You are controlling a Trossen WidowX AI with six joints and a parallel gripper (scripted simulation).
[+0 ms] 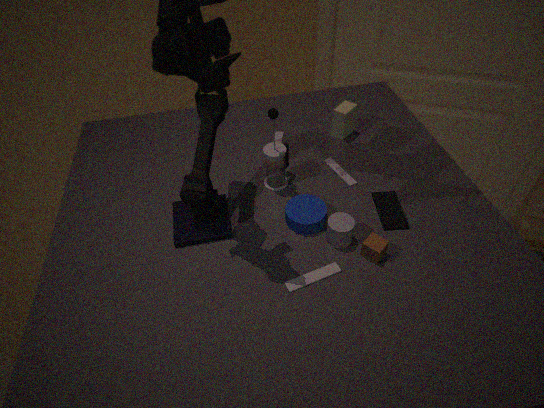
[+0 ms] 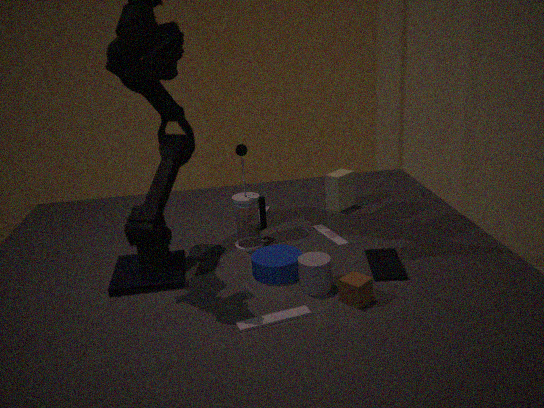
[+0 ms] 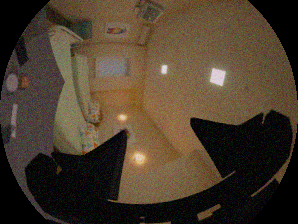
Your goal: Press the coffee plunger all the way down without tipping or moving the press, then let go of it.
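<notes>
The coffee press lies 460 mm below my gripper tip, 260 mm to the left of it and 90 mm ahead of it. From my gripper tip the other things lie so: grey cylinder (550 mm below, 230 mm ahead); then orange cube (560 mm below, 310 mm ahead, 70 mm to the right); then blue round box (560 mm below, 150 mm ahead, 80 mm to the left).
</notes>
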